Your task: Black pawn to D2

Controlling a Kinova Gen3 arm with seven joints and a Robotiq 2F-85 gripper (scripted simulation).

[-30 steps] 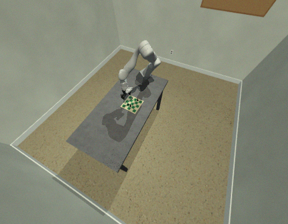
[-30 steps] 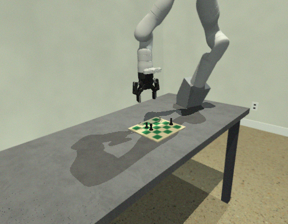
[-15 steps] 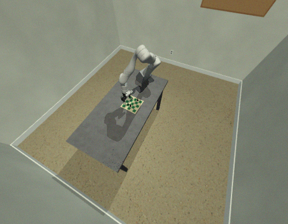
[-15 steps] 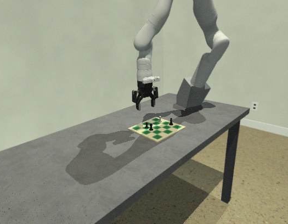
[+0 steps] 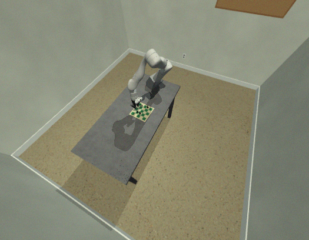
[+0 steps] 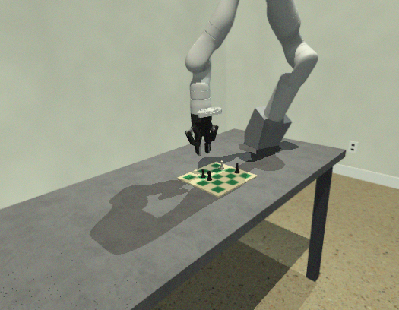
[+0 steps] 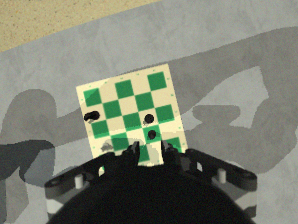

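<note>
Right now the black pawn is 10 cm below my hand. The rest, counted from my hand: white piece 11 cm behind, 10 cm below, 1 cm to the left; then green-and-cream chessboard 11 cm below, 4 cm to the left, 3 cm behind.
</note>
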